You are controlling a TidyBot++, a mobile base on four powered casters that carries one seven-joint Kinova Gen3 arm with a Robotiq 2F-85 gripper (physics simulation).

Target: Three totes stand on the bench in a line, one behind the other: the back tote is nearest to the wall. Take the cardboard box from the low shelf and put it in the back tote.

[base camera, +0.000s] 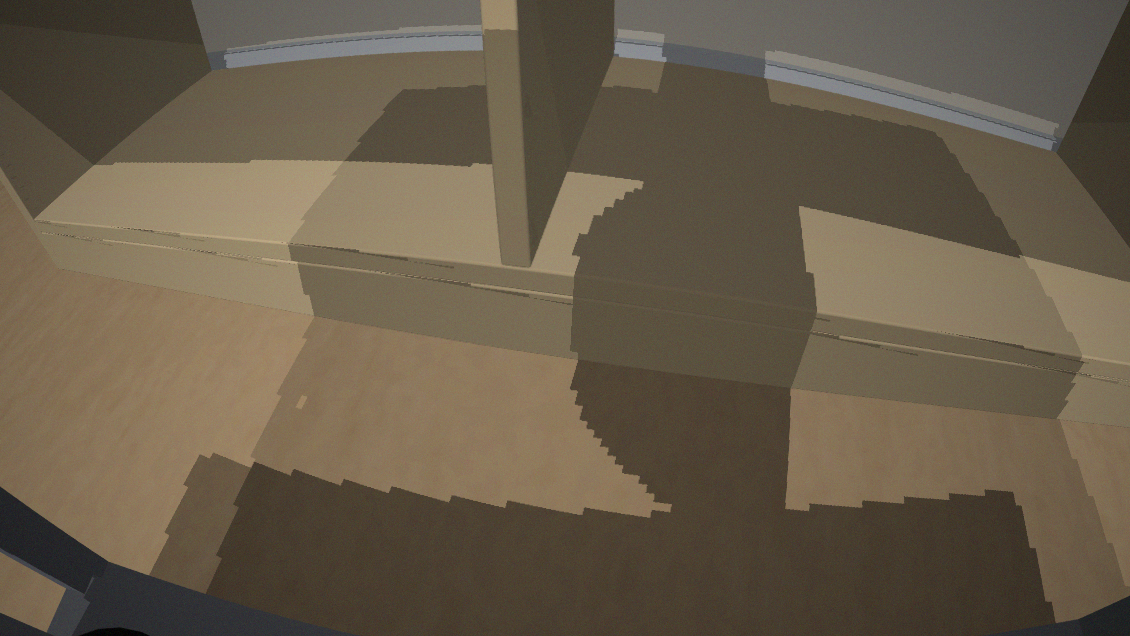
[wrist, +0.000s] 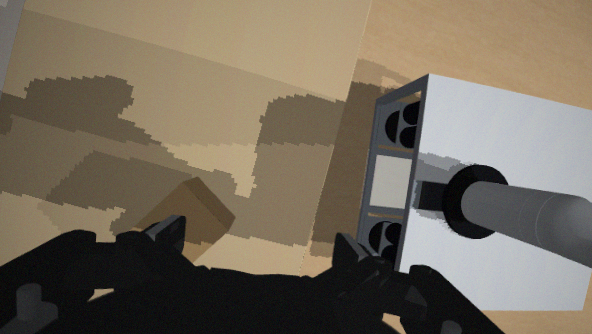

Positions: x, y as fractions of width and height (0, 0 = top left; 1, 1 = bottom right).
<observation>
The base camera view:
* low shelf: 0.48, 0.31
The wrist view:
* gripper: 0.44, 0.72
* low shelf: 0.19, 0.34
</observation>
